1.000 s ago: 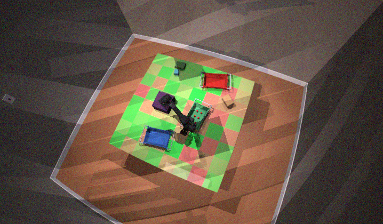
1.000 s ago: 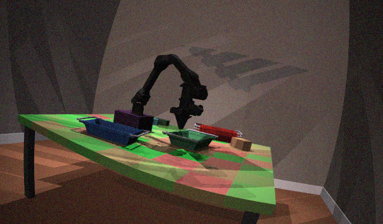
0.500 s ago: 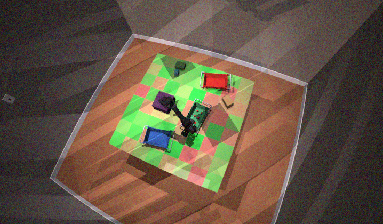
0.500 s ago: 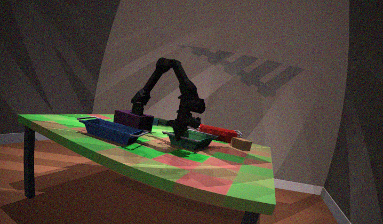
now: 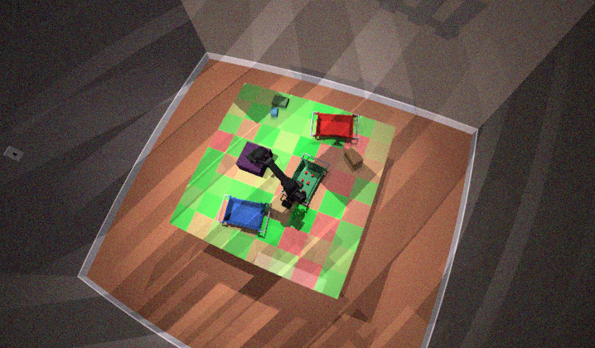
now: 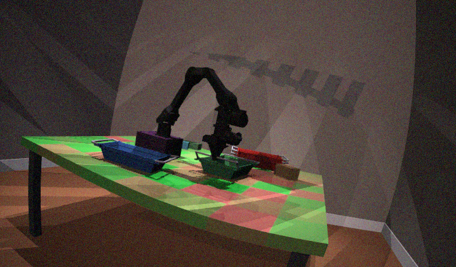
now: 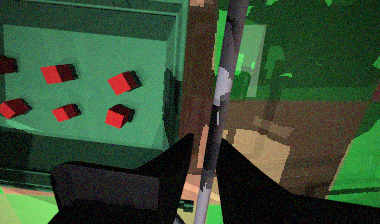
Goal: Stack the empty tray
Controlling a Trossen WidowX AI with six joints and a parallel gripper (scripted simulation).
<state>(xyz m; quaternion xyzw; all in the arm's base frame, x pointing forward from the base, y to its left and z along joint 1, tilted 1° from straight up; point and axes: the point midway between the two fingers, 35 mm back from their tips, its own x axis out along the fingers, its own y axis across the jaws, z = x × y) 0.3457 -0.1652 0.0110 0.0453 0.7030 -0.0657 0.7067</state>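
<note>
My gripper tip is 28 cm past the blue tray, 20 cm to the left of it and 2 cm above it. Also, from my gripper tip: small blue block: 39 cm behind, 61 cm to the left, 5 cm below; green block: 39 cm behind, 72 cm to the left, 5 cm below; brown block: 29 cm ahead, 43 cm to the left, 4 cm below.
</note>
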